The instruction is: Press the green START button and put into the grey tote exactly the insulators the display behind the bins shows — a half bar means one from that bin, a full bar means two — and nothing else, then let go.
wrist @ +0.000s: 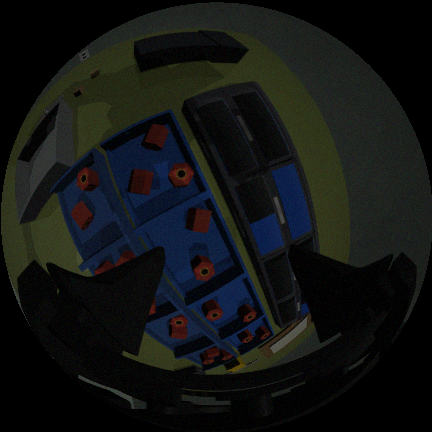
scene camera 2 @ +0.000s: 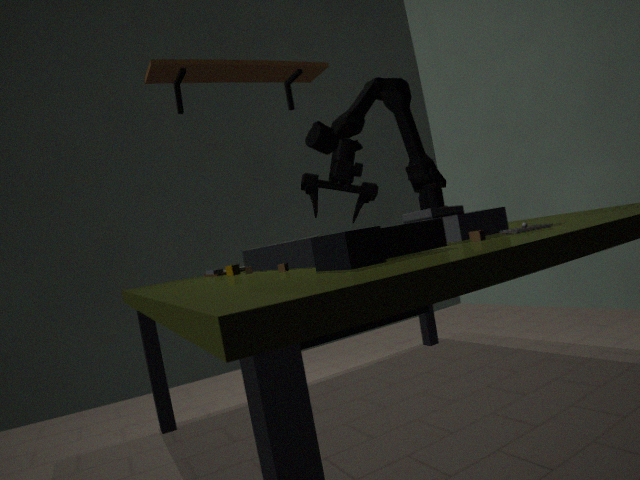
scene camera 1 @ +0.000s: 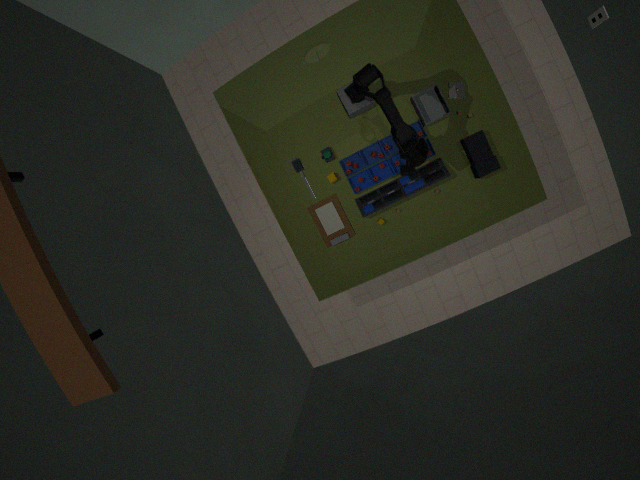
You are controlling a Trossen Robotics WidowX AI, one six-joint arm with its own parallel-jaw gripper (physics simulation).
same spot on black box: (scene camera 1: 476,146) = (wrist: 170,40)
